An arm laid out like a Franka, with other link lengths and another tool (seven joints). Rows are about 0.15 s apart.
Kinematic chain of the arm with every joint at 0, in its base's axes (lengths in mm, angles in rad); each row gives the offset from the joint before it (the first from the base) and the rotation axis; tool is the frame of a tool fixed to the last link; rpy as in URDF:
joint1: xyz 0 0 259.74 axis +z
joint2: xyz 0 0 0 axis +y
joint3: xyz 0 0 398.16 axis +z
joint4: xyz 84.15 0 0 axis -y
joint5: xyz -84.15 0 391.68 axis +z
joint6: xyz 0 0 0 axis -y
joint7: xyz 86.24 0 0 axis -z
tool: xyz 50 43 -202.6 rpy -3.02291 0 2.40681
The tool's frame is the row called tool.
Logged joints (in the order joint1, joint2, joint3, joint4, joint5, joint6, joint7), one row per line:
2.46 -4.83 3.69 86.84 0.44 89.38 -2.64
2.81 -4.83 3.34 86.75 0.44 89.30 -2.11
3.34 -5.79 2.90 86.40 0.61 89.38 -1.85
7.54 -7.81 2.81 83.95 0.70 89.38 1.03
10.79 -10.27 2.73 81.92 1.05 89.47 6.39
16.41 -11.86 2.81 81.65 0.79 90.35 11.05
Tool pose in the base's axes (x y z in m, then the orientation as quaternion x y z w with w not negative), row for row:
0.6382 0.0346 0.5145 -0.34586 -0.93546 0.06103 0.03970
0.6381 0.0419 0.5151 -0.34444 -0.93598 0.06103 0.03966
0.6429 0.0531 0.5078 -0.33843 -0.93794 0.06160 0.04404
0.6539 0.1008 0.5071 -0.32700 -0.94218 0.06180 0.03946
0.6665 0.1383 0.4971 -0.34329 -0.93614 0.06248 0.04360
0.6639 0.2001 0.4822 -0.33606 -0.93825 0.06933 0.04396
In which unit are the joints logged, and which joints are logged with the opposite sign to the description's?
The joints are logged in degrees. Opposite sign: joint2, joint3, joint4.
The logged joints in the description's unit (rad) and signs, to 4 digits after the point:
0.0429 0.0843 -0.0644 -1.5156 0.0077 1.5600 -0.0461
0.0490 0.0843 -0.0583 -1.5141 0.0077 1.5586 -0.0368
0.0583 0.1011 -0.0506 -1.5080 0.0106 1.5600 -0.0323
0.1316 0.1363 -0.0490 -1.4652 0.0122 1.5600 0.0180
0.1883 0.1792 -0.0476 -1.4298 0.0183 1.5615 0.1115
0.2864 0.2070 -0.0490 -1.4251 0.0138 1.5769 0.1929

